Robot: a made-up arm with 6 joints. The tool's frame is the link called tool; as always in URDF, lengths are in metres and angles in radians. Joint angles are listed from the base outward. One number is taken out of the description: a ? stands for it. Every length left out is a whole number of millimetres.
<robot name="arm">
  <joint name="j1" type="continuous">
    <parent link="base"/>
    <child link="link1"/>
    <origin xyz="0 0 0.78" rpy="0 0 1.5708"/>
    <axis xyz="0 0 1"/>
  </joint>
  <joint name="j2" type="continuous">
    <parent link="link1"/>
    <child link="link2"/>
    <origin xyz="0 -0.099 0" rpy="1.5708 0 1.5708"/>
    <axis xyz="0 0 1"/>
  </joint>
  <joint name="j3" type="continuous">
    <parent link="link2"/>
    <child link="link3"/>
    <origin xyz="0 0.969 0" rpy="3.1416 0 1.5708"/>
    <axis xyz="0 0 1"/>
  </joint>
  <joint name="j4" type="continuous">
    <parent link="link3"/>
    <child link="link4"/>
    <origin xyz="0.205 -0.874 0" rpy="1.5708 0 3.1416"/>
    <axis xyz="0 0 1"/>
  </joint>
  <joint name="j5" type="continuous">
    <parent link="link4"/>
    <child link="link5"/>
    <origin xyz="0 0 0" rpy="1.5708 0 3.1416"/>
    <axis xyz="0 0 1"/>
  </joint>
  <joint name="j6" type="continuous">
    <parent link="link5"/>
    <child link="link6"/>
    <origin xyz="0 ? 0" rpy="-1.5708 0 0"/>
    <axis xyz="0 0 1"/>
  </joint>
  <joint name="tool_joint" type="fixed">
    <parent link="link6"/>
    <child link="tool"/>
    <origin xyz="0 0 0" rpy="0 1.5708 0"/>
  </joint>
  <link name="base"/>
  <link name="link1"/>
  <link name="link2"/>
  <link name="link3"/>
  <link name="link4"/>
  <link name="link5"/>
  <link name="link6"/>
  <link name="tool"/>
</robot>
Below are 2 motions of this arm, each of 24 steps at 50 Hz.
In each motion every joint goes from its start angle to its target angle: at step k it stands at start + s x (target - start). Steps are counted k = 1, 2, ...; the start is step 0. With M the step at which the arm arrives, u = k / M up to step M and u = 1 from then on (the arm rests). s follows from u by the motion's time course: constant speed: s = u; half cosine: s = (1 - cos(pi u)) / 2; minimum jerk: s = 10 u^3 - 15 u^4 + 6 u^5.
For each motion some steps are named. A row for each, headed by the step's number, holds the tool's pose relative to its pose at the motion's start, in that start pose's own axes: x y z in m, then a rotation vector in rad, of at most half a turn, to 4 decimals.
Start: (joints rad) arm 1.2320 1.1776 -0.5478 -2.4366 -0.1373 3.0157
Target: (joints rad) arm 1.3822 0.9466 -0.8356 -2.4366 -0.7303 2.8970
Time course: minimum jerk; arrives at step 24
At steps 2, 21, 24:
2: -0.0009 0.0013 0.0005 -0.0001 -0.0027 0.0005
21: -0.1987 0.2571 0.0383 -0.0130 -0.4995 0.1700
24: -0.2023 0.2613 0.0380 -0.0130 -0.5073 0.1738

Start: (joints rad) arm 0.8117 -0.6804 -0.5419 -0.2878 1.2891 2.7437
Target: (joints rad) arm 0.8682 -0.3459 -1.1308 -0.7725 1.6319 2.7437
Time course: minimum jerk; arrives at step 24
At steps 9, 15, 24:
9: -0.1478 0.1416 0.1353 -0.0407 -0.0814 0.1927
15: -0.4451 0.3218 0.2435 -0.2066 -0.2049 0.4803
24: -0.6331 0.3935 0.2377 -0.3654 -0.2796 0.6226

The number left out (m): -0.221
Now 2 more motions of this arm.
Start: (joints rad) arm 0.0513 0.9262 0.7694 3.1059 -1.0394 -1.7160
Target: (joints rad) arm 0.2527 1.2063 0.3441 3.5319 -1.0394 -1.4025
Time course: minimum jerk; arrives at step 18
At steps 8, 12, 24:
8: -0.2558 0.3296 0.1315 -0.1421 -0.1872 0.2928
12: -0.5851 0.5725 0.2691 -0.2482 -0.4418 0.5464
24: -0.7835 0.6614 0.3381 -0.2874 -0.6013 0.6631

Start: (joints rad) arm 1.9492 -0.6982 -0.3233 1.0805 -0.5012 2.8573
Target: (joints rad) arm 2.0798 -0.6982 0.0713 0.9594 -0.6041 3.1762
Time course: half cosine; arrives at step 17
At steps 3, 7, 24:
3: -0.0123 0.0203 -0.0186 -0.0022 0.0172 0.0085
7: -0.0650 0.0996 -0.0832 -0.0083 0.0815 0.0409
24: -0.2044 0.2809 -0.1827 -0.0097 0.2135 0.1103

